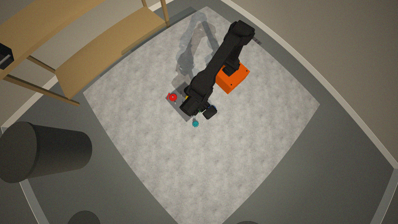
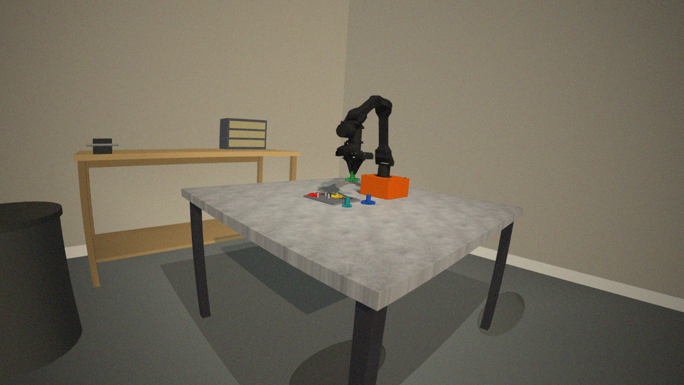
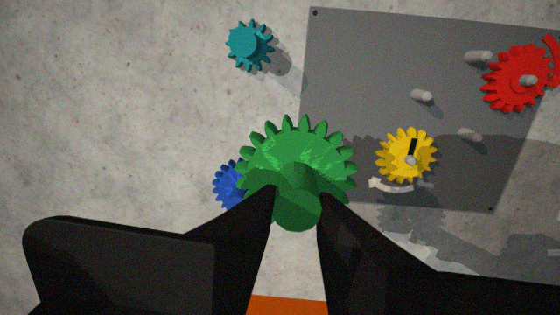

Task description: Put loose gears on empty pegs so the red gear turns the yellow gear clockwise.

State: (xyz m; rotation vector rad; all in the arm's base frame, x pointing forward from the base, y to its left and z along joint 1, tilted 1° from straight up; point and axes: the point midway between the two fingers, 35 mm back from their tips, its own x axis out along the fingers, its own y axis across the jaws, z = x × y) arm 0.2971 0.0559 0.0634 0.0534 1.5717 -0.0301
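My gripper tip is 60 mm short of the red gear, 180 mm to the left of it and 110 mm above it. The rest, counted from my gripper tip: teal gear: 70 mm ahead, 40 mm to the left, 110 mm below; green gear: 10 mm below; blue gear: 70 mm behind, 40 mm to the left, 110 mm below.
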